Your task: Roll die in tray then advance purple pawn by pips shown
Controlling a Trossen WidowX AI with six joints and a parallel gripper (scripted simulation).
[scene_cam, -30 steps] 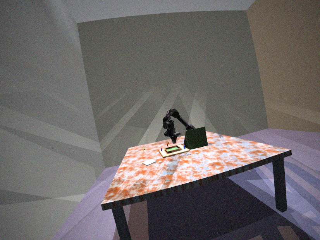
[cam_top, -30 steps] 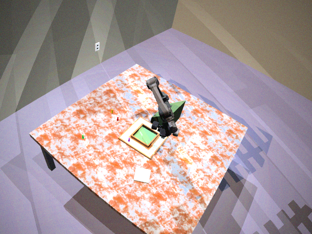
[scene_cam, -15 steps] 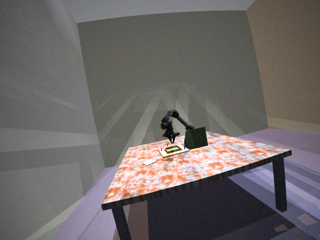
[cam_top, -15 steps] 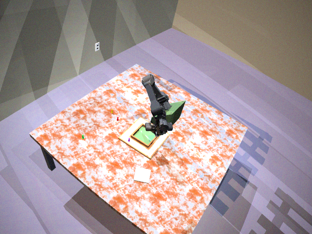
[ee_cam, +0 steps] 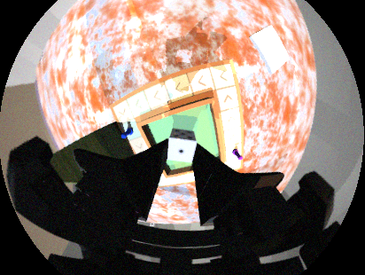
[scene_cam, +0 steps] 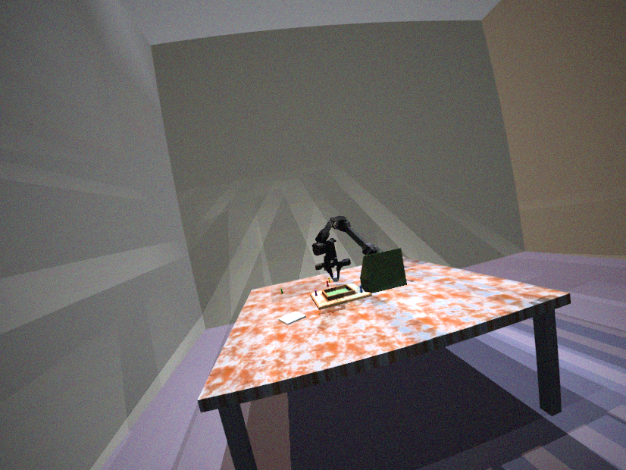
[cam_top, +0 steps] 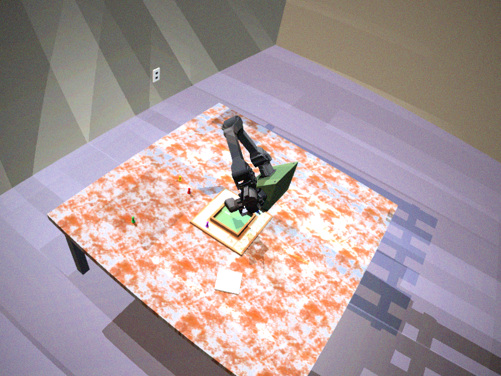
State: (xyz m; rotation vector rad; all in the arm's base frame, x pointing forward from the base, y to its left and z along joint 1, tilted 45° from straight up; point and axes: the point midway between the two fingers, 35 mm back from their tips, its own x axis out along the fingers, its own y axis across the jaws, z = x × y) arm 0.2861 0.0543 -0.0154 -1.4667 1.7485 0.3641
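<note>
My gripper tip is now 110 mm to the left of the purple pawn, 110 mm short of it and 80 mm above it. Also, from my gripper tip: white die: right at my gripper tip; green-floored tray: 100 mm below, 50 mm to the right, 10 mm behind; blue pawn: 120 mm behind, 80 mm below, 10 mm to the left.
</note>
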